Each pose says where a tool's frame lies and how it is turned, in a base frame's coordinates. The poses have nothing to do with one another.
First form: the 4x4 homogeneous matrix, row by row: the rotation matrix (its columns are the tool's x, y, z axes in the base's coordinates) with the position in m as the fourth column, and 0 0 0 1 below. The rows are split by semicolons.
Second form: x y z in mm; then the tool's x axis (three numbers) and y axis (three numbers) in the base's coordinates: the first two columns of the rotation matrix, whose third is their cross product. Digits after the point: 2 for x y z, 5 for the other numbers.
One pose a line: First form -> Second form
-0.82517 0.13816 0.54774 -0.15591; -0.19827 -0.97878 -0.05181 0.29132; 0.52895 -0.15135 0.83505 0.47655; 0 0 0 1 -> -155.91 291.32 476.55 -0.82517 -0.19827 0.52895 0.13816 -0.97878 -0.15135
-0.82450 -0.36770 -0.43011 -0.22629; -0.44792 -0.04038 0.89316 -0.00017; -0.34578 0.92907 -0.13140 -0.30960; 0 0 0 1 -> -226.29 -0.17 -309.60 -0.82450 -0.44792 -0.34578 -0.36770 -0.04038 0.92907
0.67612 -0.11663 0.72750 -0.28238; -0.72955 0.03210 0.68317 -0.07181; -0.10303 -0.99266 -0.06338 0.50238; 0 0 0 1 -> -282.38 -71.81 502.38 0.67612 -0.72955 -0.10303 -0.11663 0.03210 -0.99266
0.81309 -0.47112 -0.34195 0.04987; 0.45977 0.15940 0.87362 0.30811; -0.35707 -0.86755 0.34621 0.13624; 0 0 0 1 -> 49.87 308.11 136.24 0.81309 0.45977 -0.35707 -0.47112 0.15940 -0.86755
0.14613 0.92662 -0.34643 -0.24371; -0.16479 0.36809 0.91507 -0.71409; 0.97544 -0.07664 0.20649 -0.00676; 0 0 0 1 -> -243.71 -714.09 -6.76 0.14613 -0.16479 0.97544 0.92662 0.36809 -0.07664
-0.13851 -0.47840 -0.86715 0.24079; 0.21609 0.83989 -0.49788 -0.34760; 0.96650 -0.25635 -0.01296 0.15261; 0 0 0 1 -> 240.79 -347.60 152.61 -0.13851 0.21609 0.96650 -0.47840 0.83989 -0.25635
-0.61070 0.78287 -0.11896 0.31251; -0.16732 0.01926 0.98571 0.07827; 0.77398 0.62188 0.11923 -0.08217; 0 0 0 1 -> 312.51 78.27 -82.17 -0.61070 -0.16732 0.77398 0.78287 0.01926 0.62188
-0.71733 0.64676 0.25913 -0.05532; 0.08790 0.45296 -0.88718 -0.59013; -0.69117 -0.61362 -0.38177 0.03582; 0 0 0 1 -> -55.32 -590.13 35.82 -0.71733 0.08790 -0.69117 0.64676 0.45296 -0.61362
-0.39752 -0.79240 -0.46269 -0.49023; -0.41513 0.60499 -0.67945 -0.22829; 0.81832 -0.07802 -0.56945 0.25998; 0 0 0 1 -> -490.23 -228.29 259.98 -0.39752 -0.41513 0.81832 -0.79240 0.60499 -0.07802
